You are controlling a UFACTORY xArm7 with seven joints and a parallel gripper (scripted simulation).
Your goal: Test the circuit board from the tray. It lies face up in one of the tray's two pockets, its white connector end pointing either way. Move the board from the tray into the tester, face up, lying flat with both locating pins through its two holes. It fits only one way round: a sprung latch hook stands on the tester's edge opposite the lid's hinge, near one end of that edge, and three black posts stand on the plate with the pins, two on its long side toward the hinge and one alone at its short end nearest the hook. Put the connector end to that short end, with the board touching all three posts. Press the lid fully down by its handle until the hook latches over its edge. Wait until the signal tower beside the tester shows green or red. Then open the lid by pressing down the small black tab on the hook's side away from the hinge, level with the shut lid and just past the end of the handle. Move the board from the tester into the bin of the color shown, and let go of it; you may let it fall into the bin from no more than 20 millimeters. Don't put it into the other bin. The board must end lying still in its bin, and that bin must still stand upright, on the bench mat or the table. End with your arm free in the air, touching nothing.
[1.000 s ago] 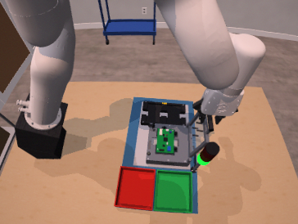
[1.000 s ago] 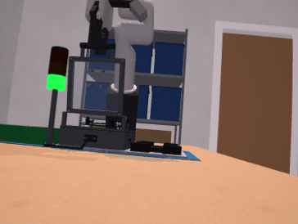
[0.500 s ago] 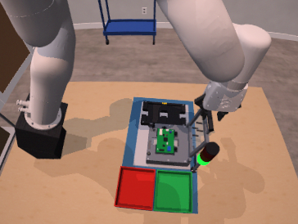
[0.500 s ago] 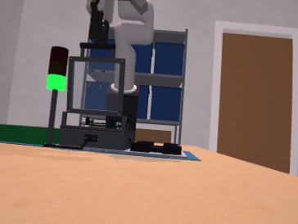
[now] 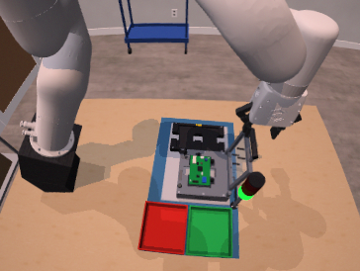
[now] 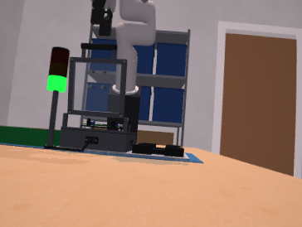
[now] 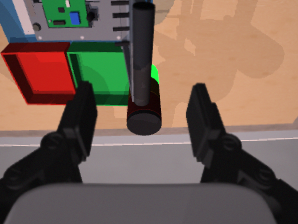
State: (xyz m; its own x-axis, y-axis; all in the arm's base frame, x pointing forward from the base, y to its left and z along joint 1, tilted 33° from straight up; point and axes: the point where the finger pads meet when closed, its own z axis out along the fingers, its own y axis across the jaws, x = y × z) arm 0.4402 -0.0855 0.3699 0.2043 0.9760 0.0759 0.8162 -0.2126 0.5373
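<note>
My gripper is now 130 mm past the green circuit board, 30 mm to the right of it and 260 mm above it. The rest, counted from my hand: tester's clear lid (20 mm behind, 150 mm below); then tester's plate (120 mm behind, 40 mm to the left, 260 mm below); then latch hook (170 mm behind, 100 mm to the left, 240 mm below).
</note>
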